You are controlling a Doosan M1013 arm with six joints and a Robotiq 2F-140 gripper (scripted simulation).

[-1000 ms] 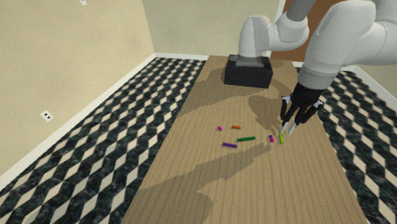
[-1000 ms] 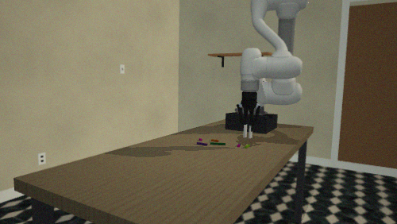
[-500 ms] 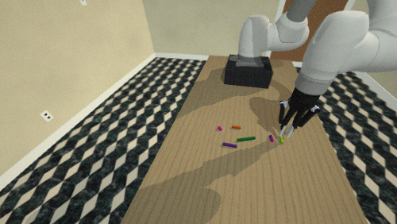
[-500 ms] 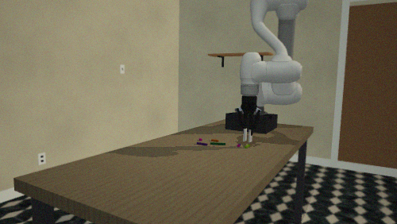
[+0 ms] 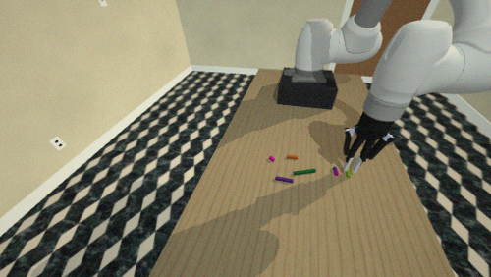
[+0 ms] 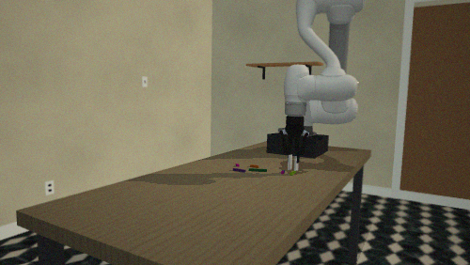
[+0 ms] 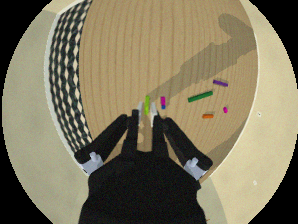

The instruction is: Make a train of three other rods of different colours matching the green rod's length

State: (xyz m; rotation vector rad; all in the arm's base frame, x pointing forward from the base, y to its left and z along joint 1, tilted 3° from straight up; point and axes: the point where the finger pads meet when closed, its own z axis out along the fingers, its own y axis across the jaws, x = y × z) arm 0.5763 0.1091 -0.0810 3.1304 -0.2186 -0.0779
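My gripper is now 50 mm above the lime rod. Round my hand: tiny blue piece: 50 mm below, 40 mm to the right, 10 mm behind; orange rod: 200 mm to the right, 50 mm below, 50 mm behind; green rod: 150 mm to the right, 50 mm below, 20 mm ahead.
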